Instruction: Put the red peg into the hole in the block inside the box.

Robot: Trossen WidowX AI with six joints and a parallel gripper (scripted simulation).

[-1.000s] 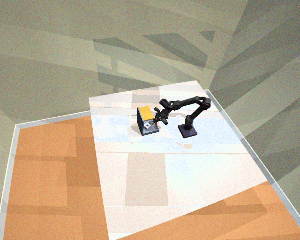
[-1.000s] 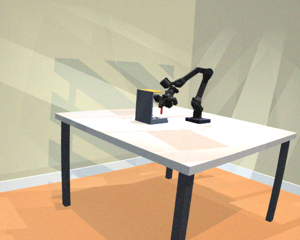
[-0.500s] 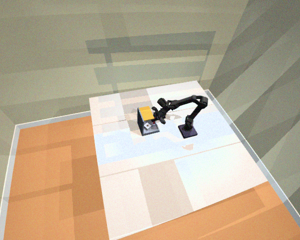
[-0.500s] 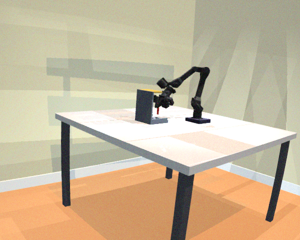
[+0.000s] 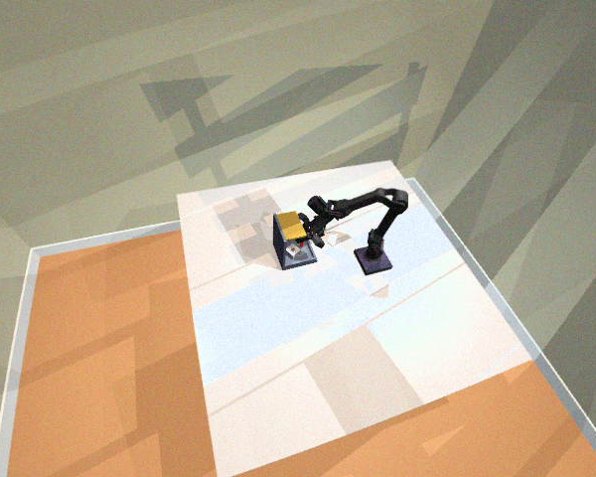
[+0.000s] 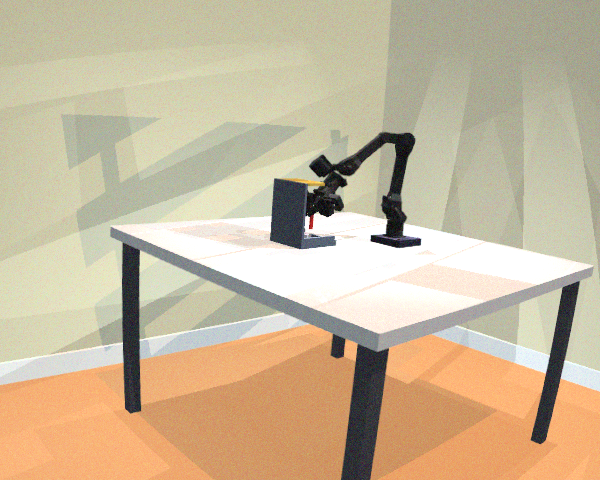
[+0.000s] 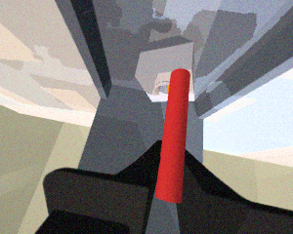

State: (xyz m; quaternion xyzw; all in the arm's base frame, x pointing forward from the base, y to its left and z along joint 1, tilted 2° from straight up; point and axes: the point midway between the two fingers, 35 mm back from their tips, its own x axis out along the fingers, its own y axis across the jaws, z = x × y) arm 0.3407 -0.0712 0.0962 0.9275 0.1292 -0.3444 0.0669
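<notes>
The yellow roof is 120 mm above my gripper tip and 30 mm ahead of it. Round my gripper tip: red peg: 30 mm behind, 10 mm to the right, 10 mm below.
</notes>
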